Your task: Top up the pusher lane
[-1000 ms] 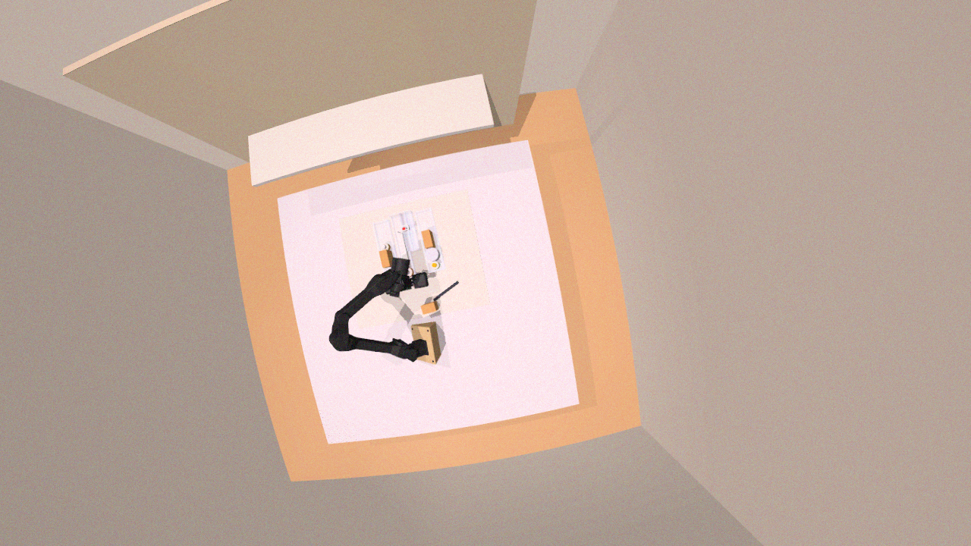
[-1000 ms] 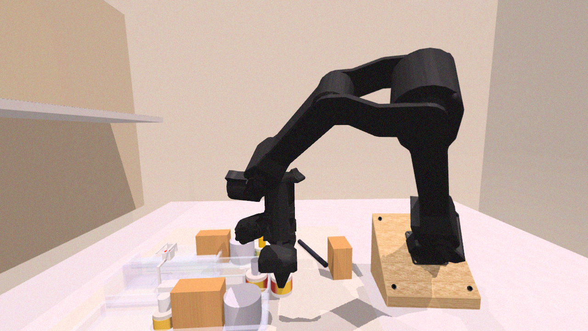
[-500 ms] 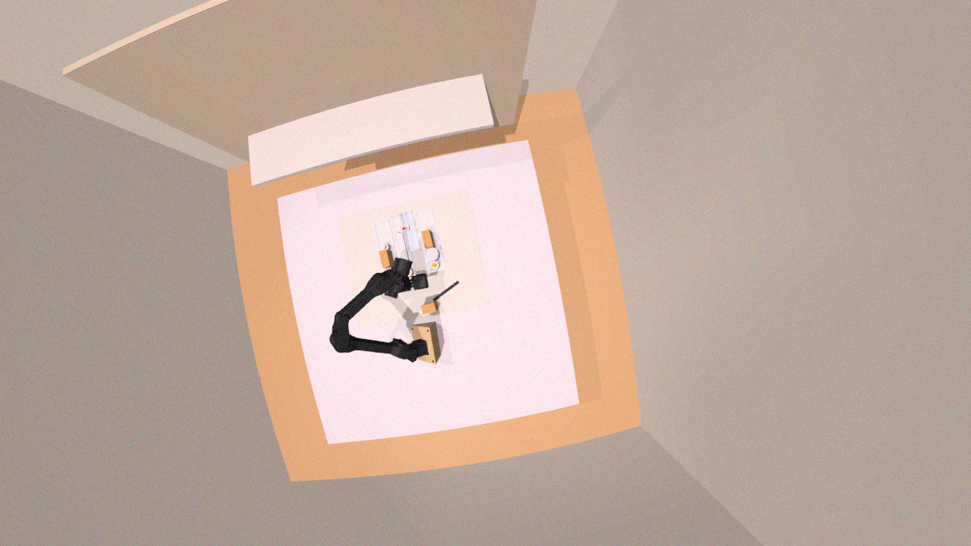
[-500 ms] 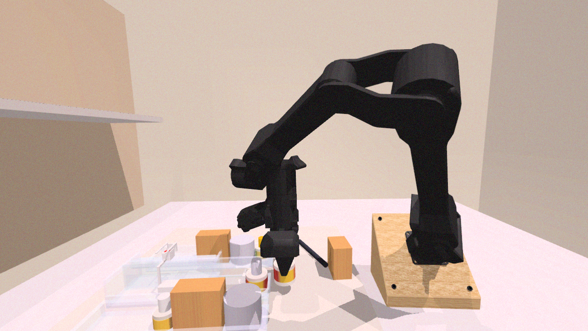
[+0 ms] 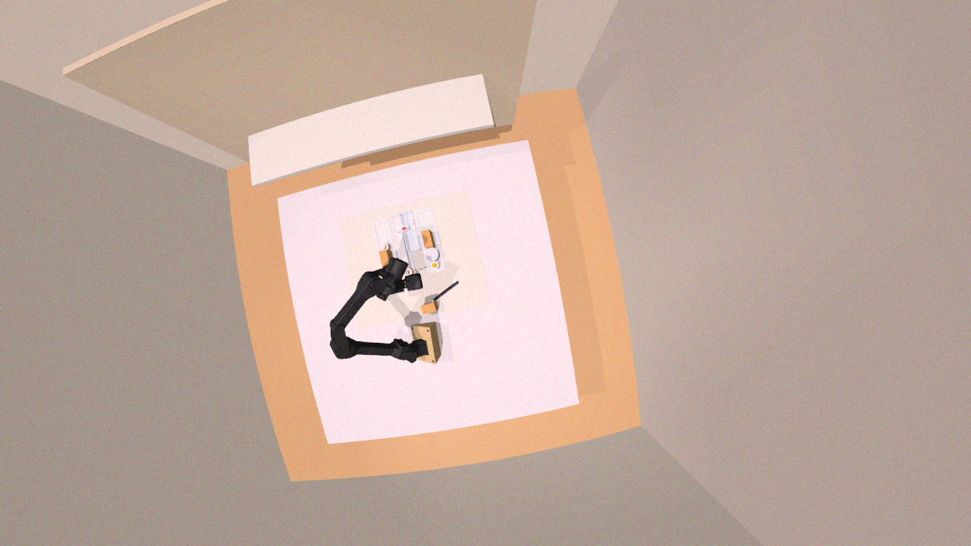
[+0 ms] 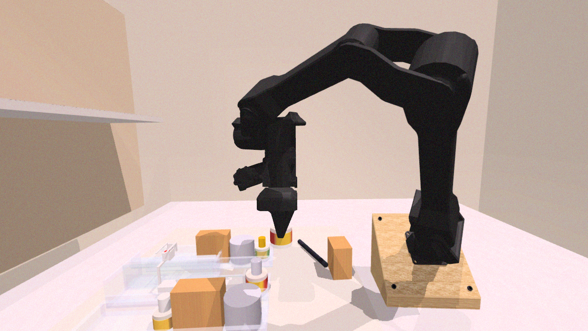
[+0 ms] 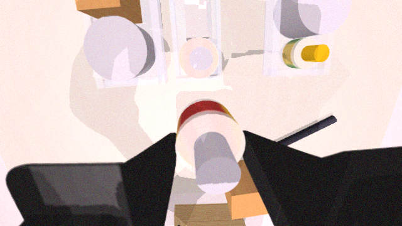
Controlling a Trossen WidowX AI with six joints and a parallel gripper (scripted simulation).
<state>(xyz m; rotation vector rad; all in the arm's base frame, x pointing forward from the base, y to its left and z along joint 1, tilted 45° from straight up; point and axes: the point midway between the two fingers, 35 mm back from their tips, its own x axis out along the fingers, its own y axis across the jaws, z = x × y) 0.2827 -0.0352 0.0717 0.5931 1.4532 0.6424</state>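
The small orange block lies 12 cm behind my gripper tip, 9 cm below it and 7 cm to the right of it. Also, from my gripper tip: small jar (18 cm ahead, 9 cm to the left, 9 cm below); black rod (15 cm to the right, 12 cm below, 6 cm behind); white pusher plate (16 cm ahead, 7 cm below, 2 cm to the right).
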